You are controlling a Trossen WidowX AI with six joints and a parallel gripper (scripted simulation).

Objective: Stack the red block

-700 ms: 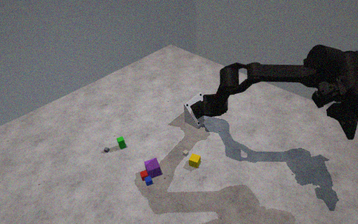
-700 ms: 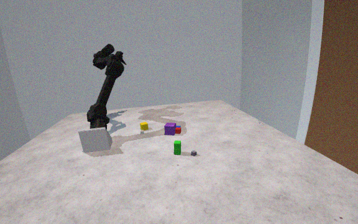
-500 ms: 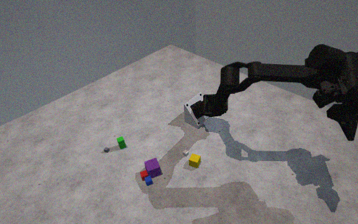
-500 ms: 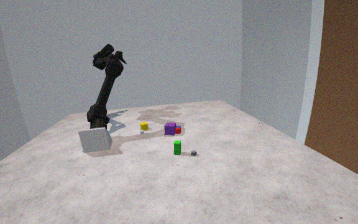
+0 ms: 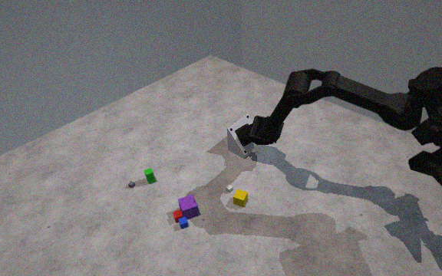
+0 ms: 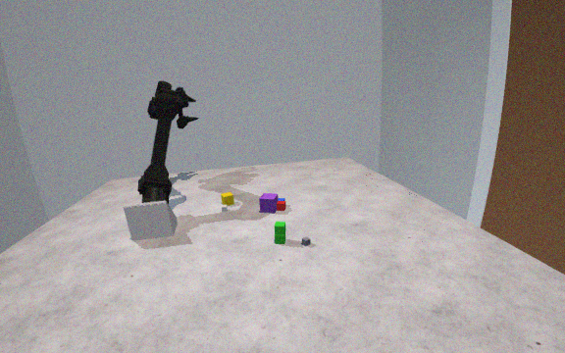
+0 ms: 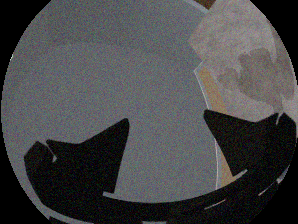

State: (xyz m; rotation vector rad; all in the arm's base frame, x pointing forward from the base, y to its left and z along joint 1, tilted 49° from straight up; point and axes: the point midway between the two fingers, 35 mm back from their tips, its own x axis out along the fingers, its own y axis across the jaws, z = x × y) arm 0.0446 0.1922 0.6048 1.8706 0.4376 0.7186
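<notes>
Now: gripper tip 310 mm short of the red block, 530 mm to the left of it and 300 mm above it. Also, from my gripper tip: purple block: 280 mm ahead, 530 mm to the right, 290 mm below; yellow block: 140 mm ahead, 440 mm to the right, 300 mm below; tiny white cube: 130 mm ahead, 500 mm to the right, 310 mm below.
</notes>
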